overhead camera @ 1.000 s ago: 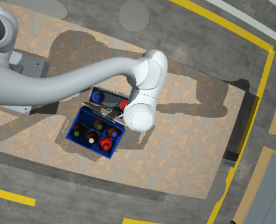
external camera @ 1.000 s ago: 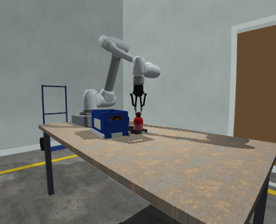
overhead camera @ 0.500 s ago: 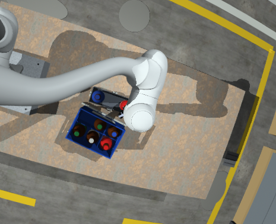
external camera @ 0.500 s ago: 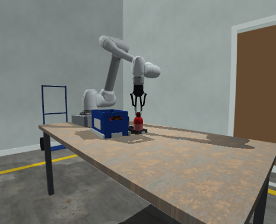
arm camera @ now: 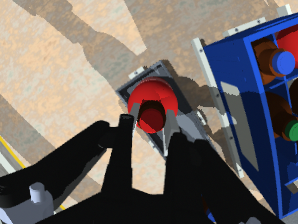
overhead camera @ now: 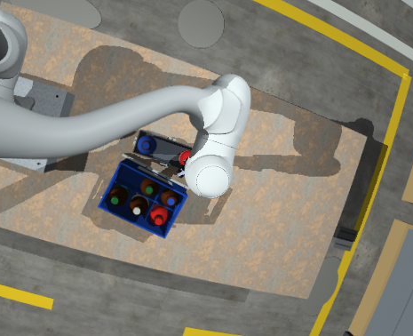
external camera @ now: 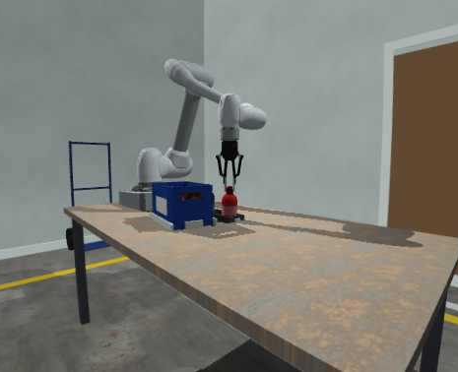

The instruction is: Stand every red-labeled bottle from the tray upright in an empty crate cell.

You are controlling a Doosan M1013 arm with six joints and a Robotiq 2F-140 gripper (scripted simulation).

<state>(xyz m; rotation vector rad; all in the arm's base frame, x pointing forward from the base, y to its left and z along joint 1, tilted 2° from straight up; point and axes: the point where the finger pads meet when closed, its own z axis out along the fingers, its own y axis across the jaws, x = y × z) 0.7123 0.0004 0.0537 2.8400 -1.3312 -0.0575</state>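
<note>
Right now the red-labeled bottle is 90 mm below my hand. Also, from my hand: blue-capped bottle: 170 mm behind, 20 mm to the left, 90 mm below; then dark tray: 90 mm behind, 10 mm to the left, 160 mm below; then blue crate: 140 mm behind, 180 mm to the right, 90 mm below.
</note>
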